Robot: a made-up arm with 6 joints. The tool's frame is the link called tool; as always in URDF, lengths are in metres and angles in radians.
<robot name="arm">
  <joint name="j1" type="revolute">
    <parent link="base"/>
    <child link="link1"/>
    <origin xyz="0 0 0.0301"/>
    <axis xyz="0 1 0"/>
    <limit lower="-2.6" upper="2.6"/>
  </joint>
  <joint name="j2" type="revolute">
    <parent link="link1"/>
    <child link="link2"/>
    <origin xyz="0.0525 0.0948 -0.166"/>
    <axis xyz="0 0 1"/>
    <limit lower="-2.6" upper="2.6"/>
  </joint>
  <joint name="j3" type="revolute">
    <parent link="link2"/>
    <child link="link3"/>
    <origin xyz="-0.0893 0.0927 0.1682"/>
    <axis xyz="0 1 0"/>
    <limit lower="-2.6" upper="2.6"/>
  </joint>
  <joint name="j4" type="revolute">
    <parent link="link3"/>
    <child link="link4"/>
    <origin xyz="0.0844 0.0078 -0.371"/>
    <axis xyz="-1 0 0"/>
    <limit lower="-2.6" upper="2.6"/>
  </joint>
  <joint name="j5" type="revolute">
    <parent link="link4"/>
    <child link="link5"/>
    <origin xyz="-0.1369 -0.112 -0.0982"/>
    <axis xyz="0 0 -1"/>
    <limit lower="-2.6" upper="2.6"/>
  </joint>
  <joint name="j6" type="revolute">
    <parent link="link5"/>
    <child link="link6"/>
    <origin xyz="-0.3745 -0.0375 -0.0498"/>
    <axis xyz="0 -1 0"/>
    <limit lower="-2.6" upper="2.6"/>
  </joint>
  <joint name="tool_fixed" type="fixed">
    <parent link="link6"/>
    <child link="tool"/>
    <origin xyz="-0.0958 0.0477 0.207"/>
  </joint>
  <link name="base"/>
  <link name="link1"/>
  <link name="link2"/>
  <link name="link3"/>
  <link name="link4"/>
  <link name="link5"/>
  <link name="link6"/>
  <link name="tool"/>
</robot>
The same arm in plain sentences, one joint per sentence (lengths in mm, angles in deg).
The arm has six revolute joints in a row. What follows holds with every joint at zero, and every direction is one of the base frame's.
The first joint is mounted 30.1 mm along +z from the base frame's origin and rotates about +y, from -148.97 to 148.97 deg.
The second joint is mounted 52.5 mm along +x and 94.8 mm along +y and 166 mm along -z from the first joint and rotates about +z, from -148.97 to 148.97 deg.
The third joint is mounted 89.3 mm along -x and 92.7 mm along +y and 168.2 mm along +z from the second joint and rotates about +y, from -148.97 to 148.97 deg.
The fourth joint is mounted 84.4 mm along +x and 7.8 mm along +y and 371 mm along -z from the third joint and rotates about -x, from -148.97 to 148.97 deg.
The fifth joint is mounted 136.9 mm along -x and 112 mm along -y and 98.2 mm along -z from the fourth joint and rotates about -z, from -148.97 to 148.97 deg.
The sixth joint is mounted 374.5 mm along -x and 37.5 mm along -y and 49.8 mm along -z from the fifth joint and rotates about -y, from -148.97 to 148.97 deg.
The tool frame, which is the frame that the pose is given for, is mounted 95.8 mm along -x and 47.7 mm along +y and 207 mm along +z from the sixth joint; its axes are parallel to the base frame's.

